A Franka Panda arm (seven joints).
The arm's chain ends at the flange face. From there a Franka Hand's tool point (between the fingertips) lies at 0.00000 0.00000 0.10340 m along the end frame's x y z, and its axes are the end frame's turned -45 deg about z.
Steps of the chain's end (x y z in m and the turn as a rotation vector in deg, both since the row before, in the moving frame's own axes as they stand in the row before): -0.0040, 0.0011, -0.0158, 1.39, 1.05, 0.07; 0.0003, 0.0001, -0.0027, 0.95, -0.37, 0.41; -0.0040, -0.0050, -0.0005, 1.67, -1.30, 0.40; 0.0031, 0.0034, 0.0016, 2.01, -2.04, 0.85; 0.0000, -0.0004, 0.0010, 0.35, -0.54, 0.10; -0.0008, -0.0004, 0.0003, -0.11, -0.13, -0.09; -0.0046, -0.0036, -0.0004, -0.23, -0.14, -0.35; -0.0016, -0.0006, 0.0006, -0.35, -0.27, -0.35; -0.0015, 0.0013, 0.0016, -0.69, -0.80, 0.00
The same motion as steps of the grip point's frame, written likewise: -0.0005, -0.0025, -0.0158, 0.24, 1.73, 0.07; 0.0009, -0.0014, -0.0027, 0.93, 0.41, 0.41; 0.0012, -0.0102, -0.0006, 2.10, 0.26, 0.40; -0.0002, -0.0006, 0.0015, 2.86, -0.02, 0.85; 0.0000, -0.0014, 0.0010, 0.63, -0.13, 0.10; -0.0006, -0.0009, 0.0003, 0.01, -0.17, -0.09; -0.0012, -0.0057, -0.0004, -0.06, -0.26, -0.35; -0.0015, -0.0015, 0.0006, -0.06, -0.44, -0.35; -0.0039, -0.0003, 0.0016, 0.08, -1.05, 0.00
